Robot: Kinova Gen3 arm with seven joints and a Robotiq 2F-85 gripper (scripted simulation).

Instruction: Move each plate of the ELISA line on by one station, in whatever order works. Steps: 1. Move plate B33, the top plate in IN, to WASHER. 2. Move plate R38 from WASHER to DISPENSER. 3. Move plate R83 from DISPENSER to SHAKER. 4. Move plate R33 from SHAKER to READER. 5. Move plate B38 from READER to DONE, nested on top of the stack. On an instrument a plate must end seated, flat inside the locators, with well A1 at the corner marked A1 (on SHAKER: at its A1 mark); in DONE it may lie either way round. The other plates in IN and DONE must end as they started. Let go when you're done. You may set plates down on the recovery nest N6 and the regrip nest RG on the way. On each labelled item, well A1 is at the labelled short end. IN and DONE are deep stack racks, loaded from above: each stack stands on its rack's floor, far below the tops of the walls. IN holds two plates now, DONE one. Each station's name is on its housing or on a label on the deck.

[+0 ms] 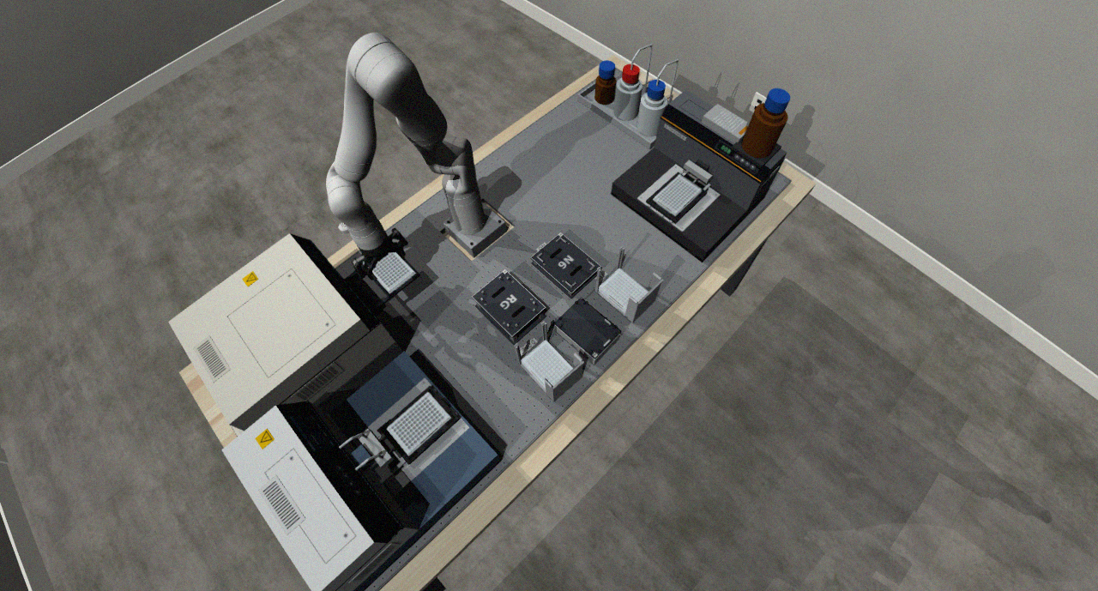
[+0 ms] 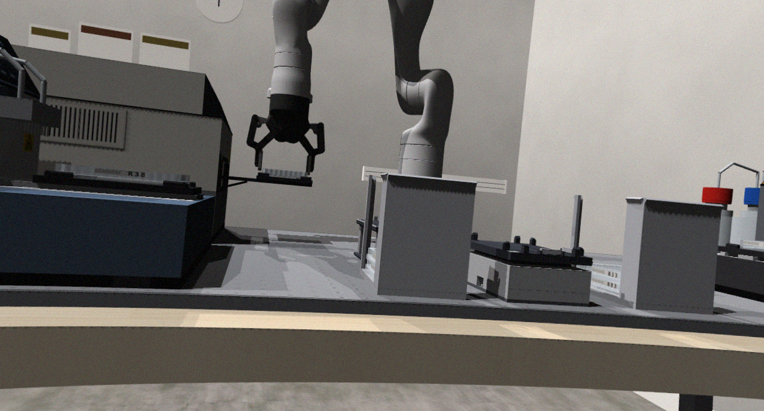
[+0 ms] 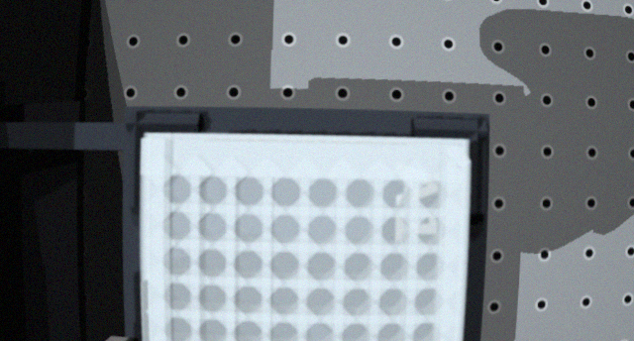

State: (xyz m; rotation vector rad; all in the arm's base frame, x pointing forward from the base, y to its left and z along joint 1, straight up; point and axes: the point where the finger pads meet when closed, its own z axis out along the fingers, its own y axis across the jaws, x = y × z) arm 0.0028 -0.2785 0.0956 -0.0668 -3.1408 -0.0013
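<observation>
The plate R33 is 10 mm below my hand. The rest, counted from my hand: washer manifold (360 mm ahead, 310 mm to the right, 30 mm above); then RG nest (280 mm ahead, 170 mm to the left, 80 mm below); then plate R38 (370 mm ahead, 210 mm to the right, 40 mm below).
</observation>
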